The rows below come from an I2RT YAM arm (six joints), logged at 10 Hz.
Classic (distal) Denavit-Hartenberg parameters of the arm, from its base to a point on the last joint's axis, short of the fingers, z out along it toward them. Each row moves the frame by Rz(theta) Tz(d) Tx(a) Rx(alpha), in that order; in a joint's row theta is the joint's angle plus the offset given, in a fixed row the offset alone. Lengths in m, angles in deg.
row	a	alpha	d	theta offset
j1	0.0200	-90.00	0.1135	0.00
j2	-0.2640	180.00	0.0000	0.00
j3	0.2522	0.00	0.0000	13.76
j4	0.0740	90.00	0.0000	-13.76
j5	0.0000	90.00	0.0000	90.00
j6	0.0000	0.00	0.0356	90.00
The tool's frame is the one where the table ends.
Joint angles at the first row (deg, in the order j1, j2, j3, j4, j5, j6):
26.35, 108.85, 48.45, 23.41, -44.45, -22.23
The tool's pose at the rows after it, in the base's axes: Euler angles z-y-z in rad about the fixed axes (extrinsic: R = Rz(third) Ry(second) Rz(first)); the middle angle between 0 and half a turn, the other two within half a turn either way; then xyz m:
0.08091 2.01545 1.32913 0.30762 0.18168 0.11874
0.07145 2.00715 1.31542 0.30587 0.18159 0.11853
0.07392 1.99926 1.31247 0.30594 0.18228 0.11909
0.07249 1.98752 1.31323 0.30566 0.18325 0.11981
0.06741 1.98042 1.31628 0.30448 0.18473 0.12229
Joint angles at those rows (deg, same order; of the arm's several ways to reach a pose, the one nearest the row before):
26.64, 108.81, 47.67, 24.86, -43.36, -22.10
26.80, 108.63, 46.86, 26.60, -42.81, -21.50
26.89, 108.66, 46.76, 27.43, -42.78, -20.77
27.04, 108.69, 46.58, 28.51, -42.98, -20.21
27.33, 108.25, 46.49, 28.74, -43.04, -20.06

